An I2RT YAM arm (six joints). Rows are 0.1 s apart.
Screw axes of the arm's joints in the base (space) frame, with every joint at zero. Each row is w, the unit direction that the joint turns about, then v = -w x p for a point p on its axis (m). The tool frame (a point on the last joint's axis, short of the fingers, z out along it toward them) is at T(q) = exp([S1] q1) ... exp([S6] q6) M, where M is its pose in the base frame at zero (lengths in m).
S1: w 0 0 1 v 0.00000 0.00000 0.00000
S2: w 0 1 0 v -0.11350 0.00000 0.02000
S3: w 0 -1 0 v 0.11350 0.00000 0.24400
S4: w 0 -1 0 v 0.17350 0.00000 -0.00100
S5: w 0 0 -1 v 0.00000 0.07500 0.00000
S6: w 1 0 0 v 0.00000 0.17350 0.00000
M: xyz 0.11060 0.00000 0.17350 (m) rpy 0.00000 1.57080 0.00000 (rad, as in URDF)
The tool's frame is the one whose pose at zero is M.
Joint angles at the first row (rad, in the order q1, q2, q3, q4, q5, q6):
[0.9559 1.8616 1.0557 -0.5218 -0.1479 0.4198]
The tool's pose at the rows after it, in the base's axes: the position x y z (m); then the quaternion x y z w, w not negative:
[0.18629 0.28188 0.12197 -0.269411 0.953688 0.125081 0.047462]
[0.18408 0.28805 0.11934 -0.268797 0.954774 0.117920 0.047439]
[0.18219 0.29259 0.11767 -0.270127 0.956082 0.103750 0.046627]
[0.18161 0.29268 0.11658 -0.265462 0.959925 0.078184 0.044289]
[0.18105 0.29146 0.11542 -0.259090 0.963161 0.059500 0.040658]
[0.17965 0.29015 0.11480 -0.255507 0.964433 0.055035 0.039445]
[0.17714 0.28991 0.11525 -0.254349 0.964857 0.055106 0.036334]
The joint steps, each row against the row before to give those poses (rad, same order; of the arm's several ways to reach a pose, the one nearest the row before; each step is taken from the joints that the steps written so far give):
[0.0173 0.0185 0.0114 -0.0005 0.0180 0.0181]
[0.0170 0.0207 0.0176 -0.0044 0.0149 0.0166]
[0.0142 0.0183 0.0206 -0.0214 0.0228 0.0088]
[0.0053 0.0129 0.0174 -0.0421 0.0366 0.0116]
[0.0020 0.0077 0.0082 -0.0311 0.0239 0.0134]
[0.0020 -0.0023 -0.0056 -0.0043 0.0056 0.0092]
[0.0055 -0.0045 -0.0041 -0.0047 -0.0035 0.0081]

